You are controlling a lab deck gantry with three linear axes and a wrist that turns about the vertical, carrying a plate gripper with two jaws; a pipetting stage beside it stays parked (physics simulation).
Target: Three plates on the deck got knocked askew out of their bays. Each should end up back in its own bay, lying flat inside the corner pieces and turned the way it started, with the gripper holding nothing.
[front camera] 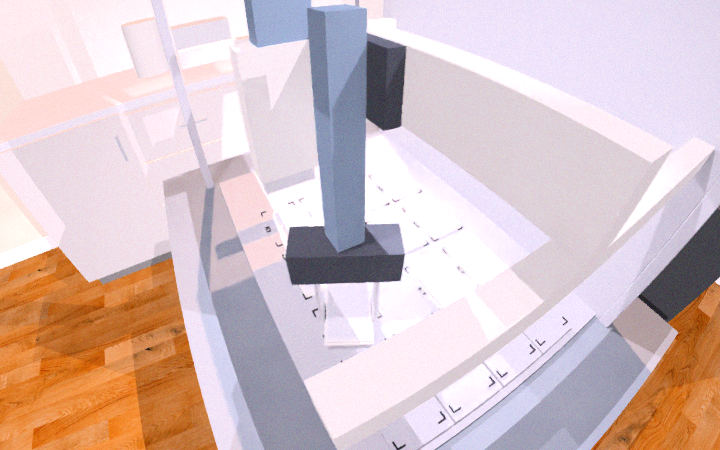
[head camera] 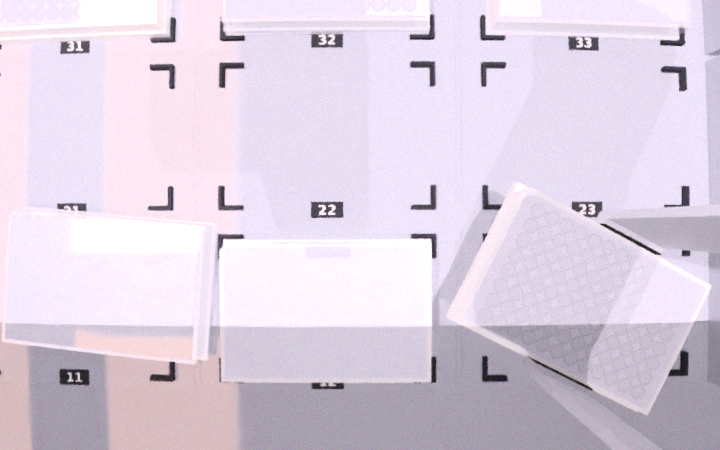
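Where they show: gripper, fingertip midpoint: (front camera: 348,314) (head camera: 588,304); robot's base at its link origin: (front camera: 261,213).
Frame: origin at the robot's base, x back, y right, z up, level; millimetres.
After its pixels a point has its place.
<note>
A clear plate with round wells (head camera: 562,297) @(x -358, y -55, z 32 mm) (front camera: 348,335) @(x -419, y -27, z 31 mm) is turned well askew over bay 13 in the head view. My gripper (head camera: 596,306) @(x -378, y -49, z 24 mm) (front camera: 347,313) @(x -378, y -49, z 24 mm) is shut on it, its dark pads against both long edges; the shadow beside it suggests it is slightly raised. A pale plate (head camera: 106,286) @(x -98, y -58, z 15 mm) lies askew at bay 11, slightly turned, across the bay's upper right corner piece and partly over label 21. A pale plate (head camera: 326,297) @(x -229, y -52, z 14 mm) lies square within the corner pieces of bay 12. The front view is too washed out to tell these two plates apart.
Parts of plates at bay 31 (head camera: 122,13) @(x -105, y -223, z 14 mm), bay 32 (head camera: 297,10) @(x -212, y -222, z 14 mm) and bay 33 (head camera: 600,13) @(x -395, y -222, z 14 mm) show along the head view's top edge. High pale walls (front camera: 504,143) surround the deck. A dark block (front camera: 384,82) @(x -426, y -71, z 450 mm) hangs behind the blue gripper column.
</note>
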